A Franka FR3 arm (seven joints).
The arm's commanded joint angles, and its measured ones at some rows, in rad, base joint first. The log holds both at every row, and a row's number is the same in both.
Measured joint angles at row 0:
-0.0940, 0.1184, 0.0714, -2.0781, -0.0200, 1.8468, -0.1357
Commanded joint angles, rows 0 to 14:
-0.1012, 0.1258, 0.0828, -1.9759, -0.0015, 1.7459, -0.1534
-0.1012, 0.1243, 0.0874, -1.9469, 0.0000, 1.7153, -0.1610
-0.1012, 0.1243, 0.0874, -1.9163, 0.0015, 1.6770, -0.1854
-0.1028, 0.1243, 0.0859, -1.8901, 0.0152, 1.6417, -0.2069
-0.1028, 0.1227, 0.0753, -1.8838, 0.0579, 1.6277, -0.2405
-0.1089, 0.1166, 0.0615, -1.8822, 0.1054, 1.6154, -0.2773
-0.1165, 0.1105, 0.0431, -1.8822, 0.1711, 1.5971, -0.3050
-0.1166, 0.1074, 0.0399, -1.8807, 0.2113, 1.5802, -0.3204
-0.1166, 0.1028, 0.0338, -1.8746, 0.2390, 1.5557, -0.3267
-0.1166, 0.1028, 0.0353, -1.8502, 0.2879, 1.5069, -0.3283
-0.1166, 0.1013, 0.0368, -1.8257, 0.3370, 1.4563, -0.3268
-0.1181, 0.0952, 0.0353, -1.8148, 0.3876, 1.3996, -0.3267
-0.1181, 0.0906, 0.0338, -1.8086, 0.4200, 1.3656, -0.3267
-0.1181, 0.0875, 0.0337, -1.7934, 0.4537, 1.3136, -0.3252
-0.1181, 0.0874, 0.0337, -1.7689, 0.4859, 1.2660, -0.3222
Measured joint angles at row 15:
-0.1049, 0.0955, 0.0293, -1.8123, 0.4094, 1.3716, -0.3122
